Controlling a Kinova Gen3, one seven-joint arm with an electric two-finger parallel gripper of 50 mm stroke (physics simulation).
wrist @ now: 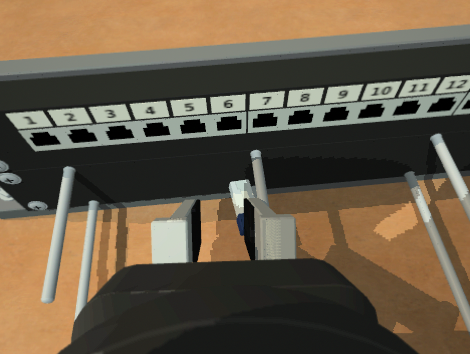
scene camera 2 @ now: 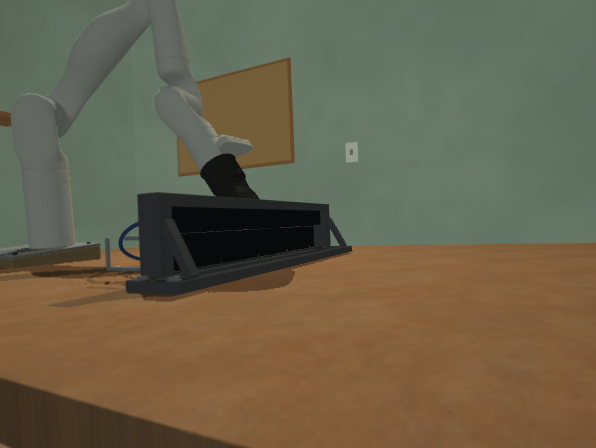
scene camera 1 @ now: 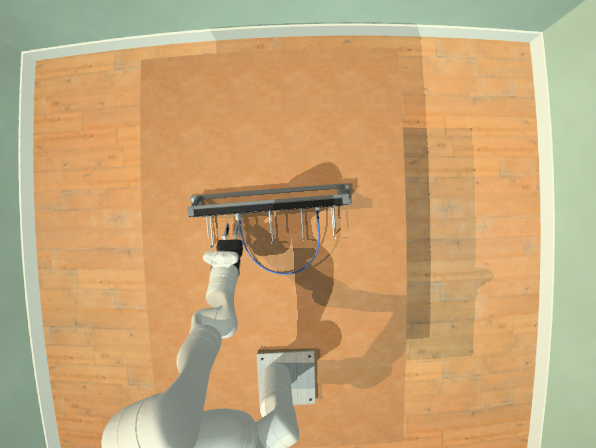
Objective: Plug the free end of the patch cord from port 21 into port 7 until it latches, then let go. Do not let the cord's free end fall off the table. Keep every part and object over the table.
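The patch panel stands upright. Port 7 is an empty dark socket. The blue cord loops from the panel's right part to its free end near the left part; the port number there is not readable. The free end's clear plug with its blue boot is below the port row, partly hidden behind the right finger in the wrist view. My gripper is partly open, with nothing between its fingers. Its fingertips are hidden in scene camera 2.
A pale rod stands out from the panel right beside the plug. Two more rods are to the left, and others to the right. The robot's base plate is at the front.
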